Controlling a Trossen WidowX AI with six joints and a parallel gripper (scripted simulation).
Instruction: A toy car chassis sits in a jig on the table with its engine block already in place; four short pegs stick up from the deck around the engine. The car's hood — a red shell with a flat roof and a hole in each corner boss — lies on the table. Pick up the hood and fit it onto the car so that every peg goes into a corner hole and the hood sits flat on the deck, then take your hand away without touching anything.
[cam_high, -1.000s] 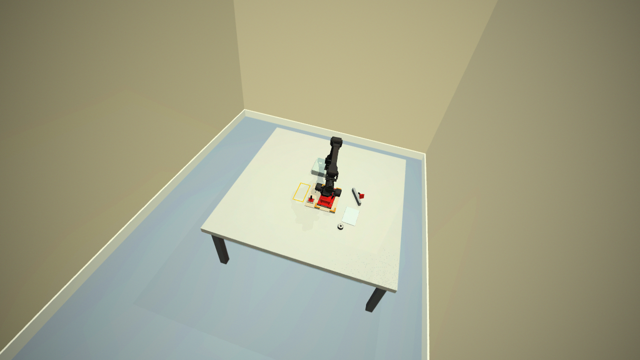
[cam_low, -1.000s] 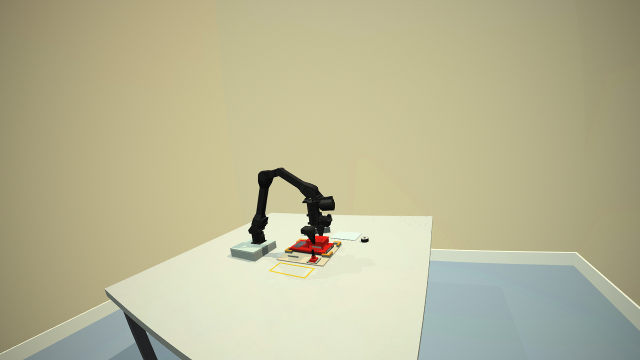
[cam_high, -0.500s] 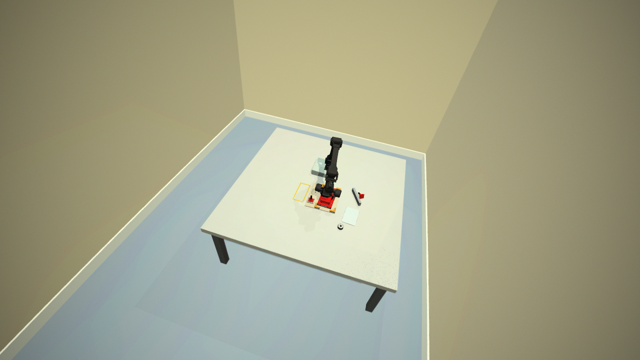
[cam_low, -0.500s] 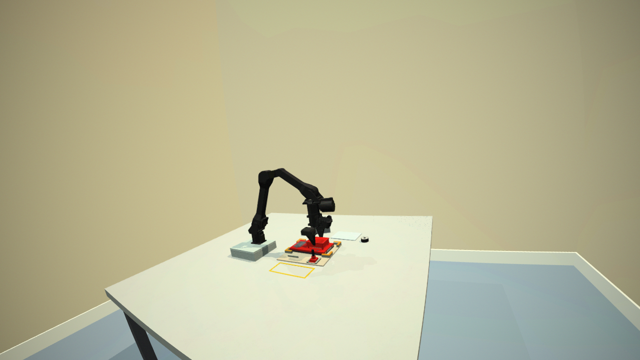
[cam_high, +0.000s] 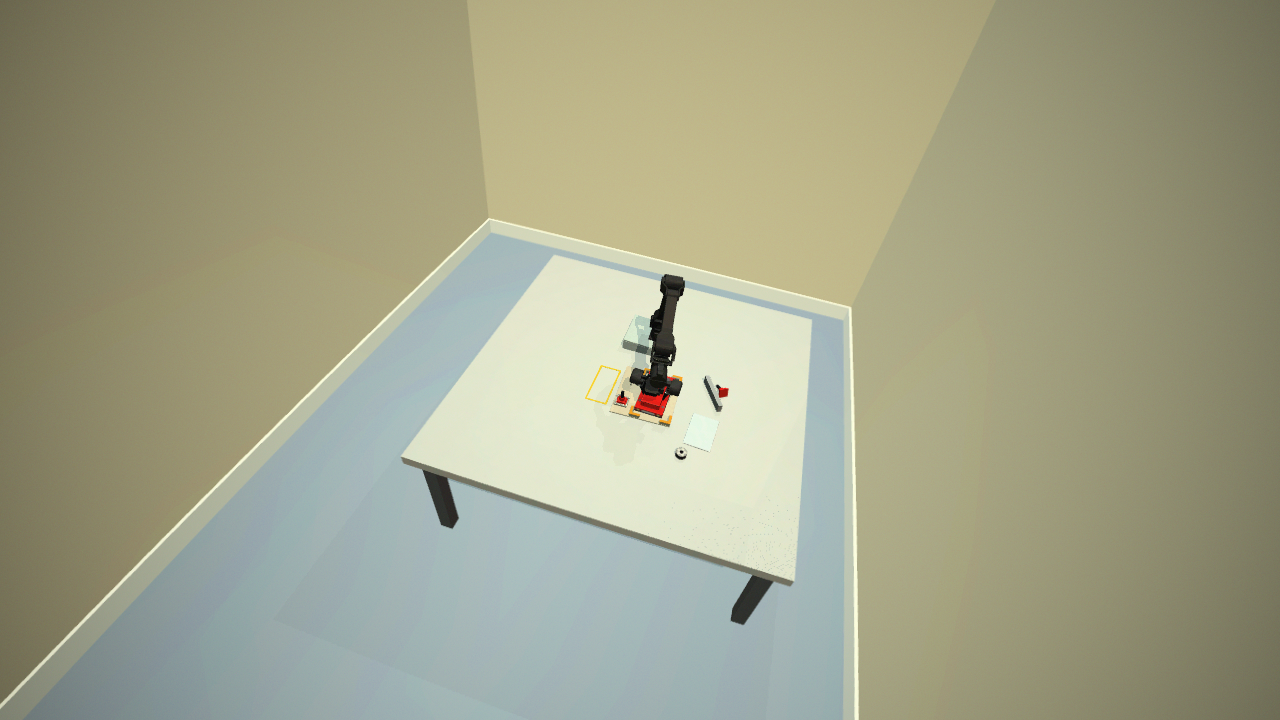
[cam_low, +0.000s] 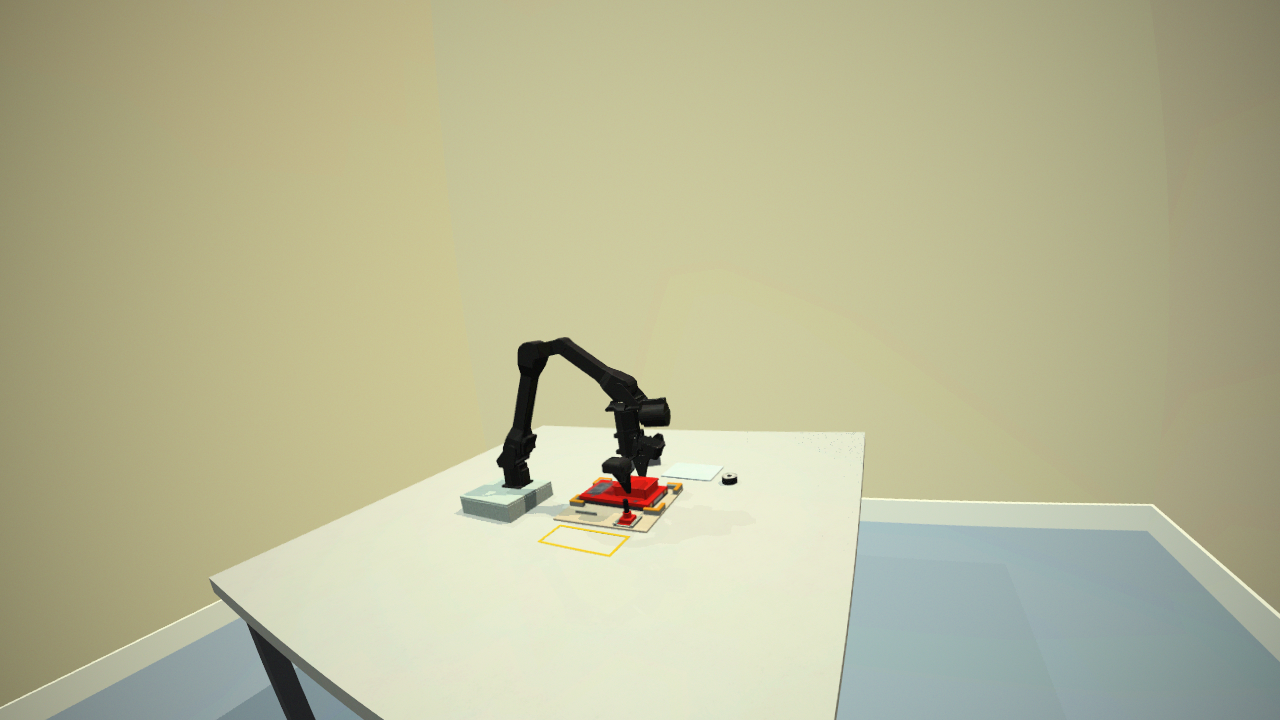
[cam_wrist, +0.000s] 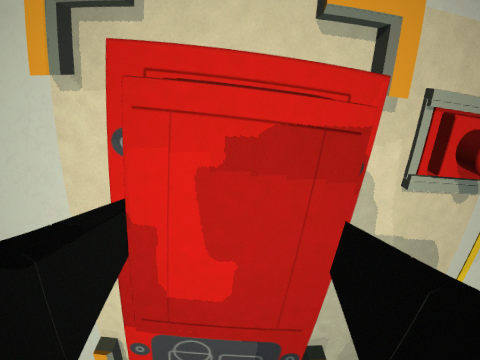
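Now: gripper tip 10 mm below the red hood. Also, from my gripper tip: pale sheet 80 mm ahead, 200 mm to the left, 40 mm below; grey engine block 10 mm below.
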